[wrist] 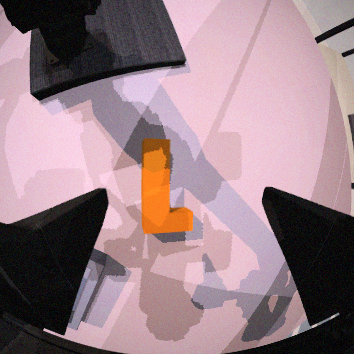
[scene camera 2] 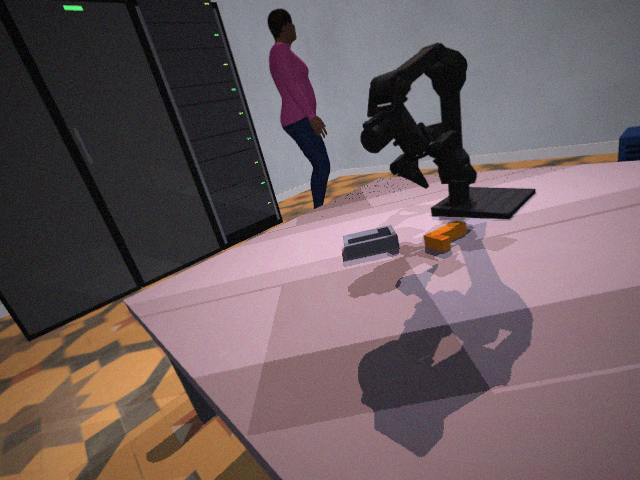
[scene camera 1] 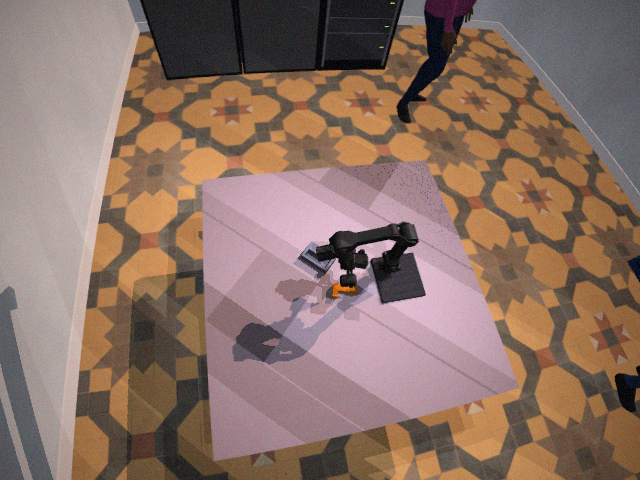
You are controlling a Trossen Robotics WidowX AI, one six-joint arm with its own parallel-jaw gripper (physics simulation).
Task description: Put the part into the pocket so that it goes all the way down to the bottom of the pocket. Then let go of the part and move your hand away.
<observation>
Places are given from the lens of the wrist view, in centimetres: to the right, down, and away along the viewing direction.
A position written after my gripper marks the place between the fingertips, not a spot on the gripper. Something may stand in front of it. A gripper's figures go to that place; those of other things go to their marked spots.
my gripper (wrist: 186, 195): 1, 1, 10
orange L-shaped part (wrist: 156, 216): -2, 4, 21
grey pocket block (wrist: 96, 262): -9, 10, 19
</observation>
